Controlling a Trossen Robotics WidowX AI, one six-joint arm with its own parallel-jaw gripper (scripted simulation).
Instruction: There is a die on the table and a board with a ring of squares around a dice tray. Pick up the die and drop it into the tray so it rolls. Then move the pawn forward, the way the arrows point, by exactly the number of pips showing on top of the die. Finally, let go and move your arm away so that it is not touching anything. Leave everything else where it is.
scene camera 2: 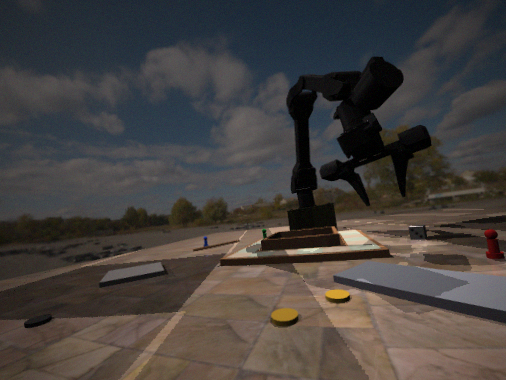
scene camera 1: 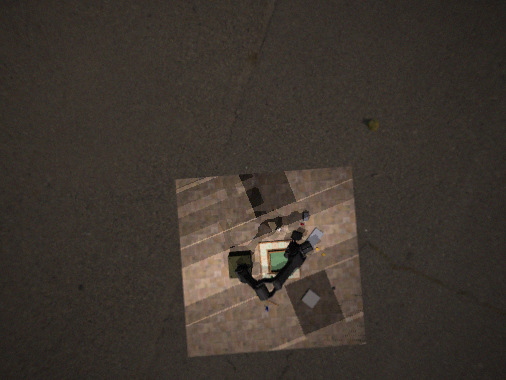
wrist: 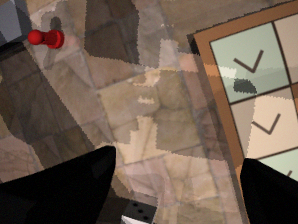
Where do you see an arrowed square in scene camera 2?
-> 355,241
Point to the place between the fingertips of the gripper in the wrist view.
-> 179,162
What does the gripper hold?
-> Nothing.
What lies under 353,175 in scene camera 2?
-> The gripper.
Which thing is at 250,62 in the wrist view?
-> An arrowed square.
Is the gripper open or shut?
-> Open.
